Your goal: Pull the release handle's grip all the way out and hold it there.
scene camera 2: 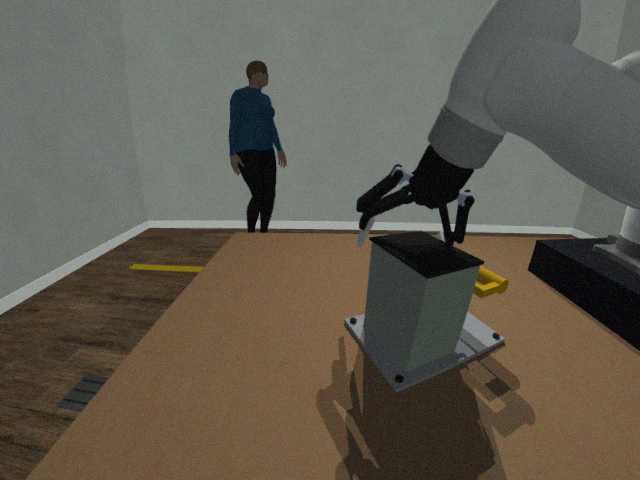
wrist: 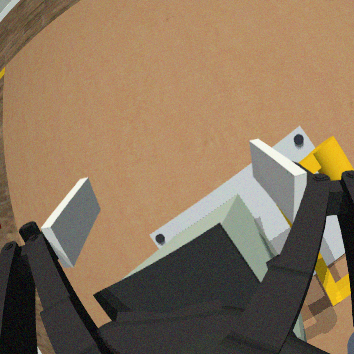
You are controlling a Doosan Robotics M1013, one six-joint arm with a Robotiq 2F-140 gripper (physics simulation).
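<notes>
The release handle's yellow grip (scene camera 2: 491, 284) (wrist: 334, 156) sticks out on the far right side of a pale green box (scene camera 2: 392, 304) (wrist: 242, 220) with a dark top (scene camera 2: 429, 255) (wrist: 185, 275). The box stands on a grey bolted plate (scene camera 2: 480, 330) (wrist: 245, 184). In the scene view the box hides part of the handle; in the wrist view my right finger covers part of it. My gripper (scene camera 2: 403, 235) (wrist: 170, 176) is wide open and empty, tilted, around the height of the box top. In the wrist view the handle lies beyond my right finger, not between the fingers.
The box and plate are on a brown table (scene camera 2: 232, 361) (wrist: 150, 90). A black block (scene camera 2: 578, 273) under the arm's base is at the right. A person (scene camera 2: 253, 124) in a blue top stands beyond the table. Yellow tape (scene camera 2: 165, 268) marks the floor at the left.
</notes>
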